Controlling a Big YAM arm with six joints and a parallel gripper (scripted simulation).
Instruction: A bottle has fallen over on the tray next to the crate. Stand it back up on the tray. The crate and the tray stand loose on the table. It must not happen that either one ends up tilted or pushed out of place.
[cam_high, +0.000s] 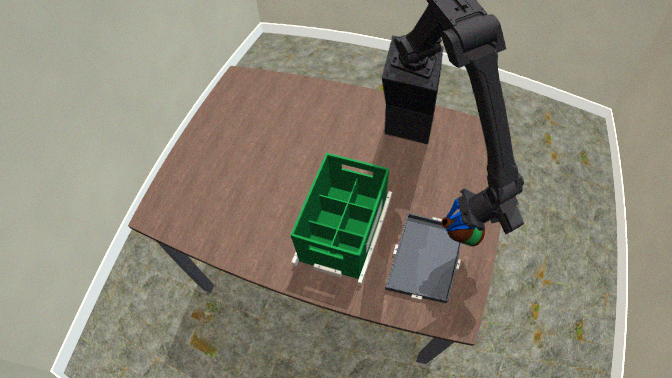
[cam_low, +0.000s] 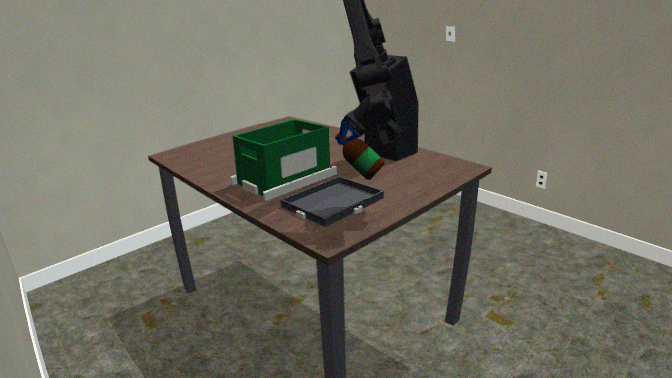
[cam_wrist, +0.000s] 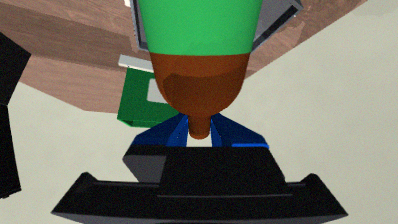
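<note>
Now: hand 20 mm past the bottle, 40 mm to the right of it and 30 mm above it. From my hand the other things lie so: tray: 30 mm ahead, 20 mm to the right, 180 mm below; green crate: 40 mm ahead, 290 mm to the right, 110 mm below.
</note>
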